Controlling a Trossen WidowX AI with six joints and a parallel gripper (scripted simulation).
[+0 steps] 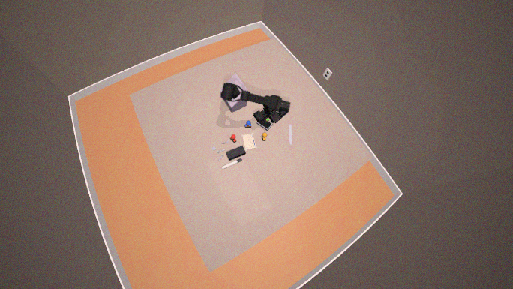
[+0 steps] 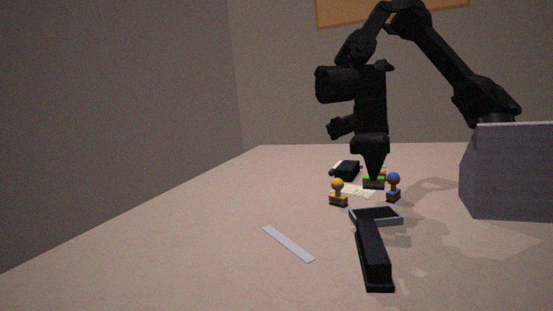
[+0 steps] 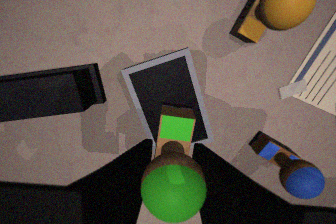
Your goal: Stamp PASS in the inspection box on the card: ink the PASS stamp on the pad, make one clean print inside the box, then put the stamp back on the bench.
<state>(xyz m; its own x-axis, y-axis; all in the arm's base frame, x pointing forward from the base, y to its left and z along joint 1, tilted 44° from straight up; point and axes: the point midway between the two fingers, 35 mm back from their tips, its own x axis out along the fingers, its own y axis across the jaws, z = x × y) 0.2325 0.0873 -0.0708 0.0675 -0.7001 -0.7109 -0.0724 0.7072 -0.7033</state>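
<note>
Now: gripper tip 8 cm above the ink pad. Also, from my gripper tip: green stamp: right at my gripper tip; then orange stamp: 9 cm ahead, 5 cm to the right, 7 cm below; then blue stamp: 3 cm behind, 11 cm to the right, 7 cm below.
</note>
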